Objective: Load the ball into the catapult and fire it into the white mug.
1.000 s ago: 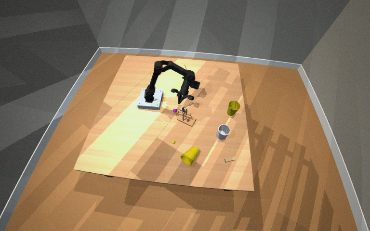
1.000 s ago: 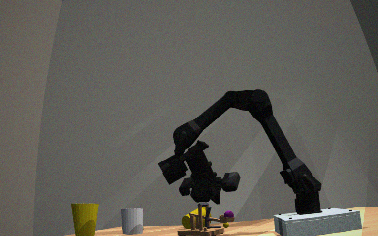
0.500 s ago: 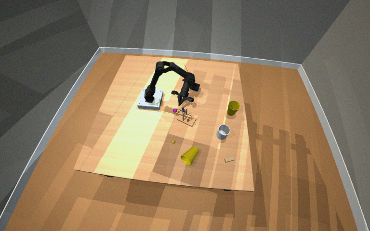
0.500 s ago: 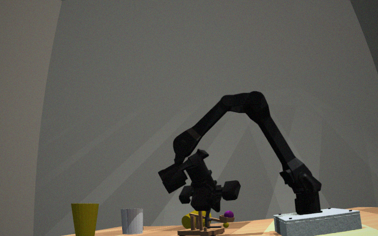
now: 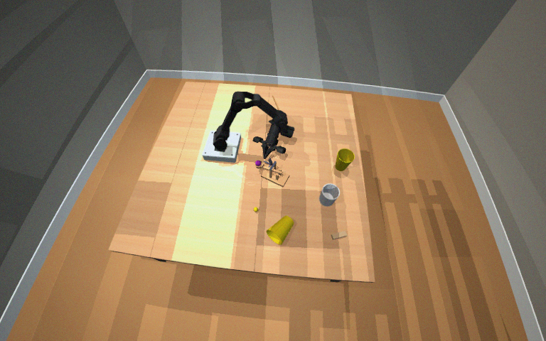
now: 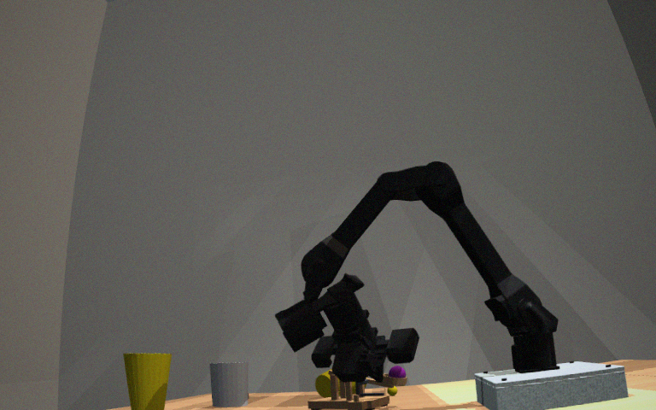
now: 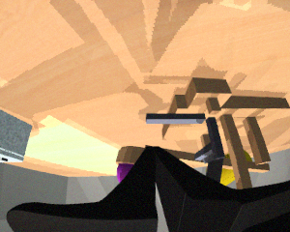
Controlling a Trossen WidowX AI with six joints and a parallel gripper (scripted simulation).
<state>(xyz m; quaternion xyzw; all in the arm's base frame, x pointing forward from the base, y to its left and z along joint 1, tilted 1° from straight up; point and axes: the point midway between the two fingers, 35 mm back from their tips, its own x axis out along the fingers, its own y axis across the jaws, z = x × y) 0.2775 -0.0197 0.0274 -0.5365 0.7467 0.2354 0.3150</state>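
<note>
The purple ball is 30 mm behind my gripper tip, 40 mm to the right of it and 10 mm above it. From my gripper tip the other things lie so: white mug 370 mm ahead, 160 mm to the right, 30 mm below; wooden catapult 40 mm ahead, 40 mm to the right; yellow ball 10 mm ahead, 290 mm to the right, 40 mm below.
</note>
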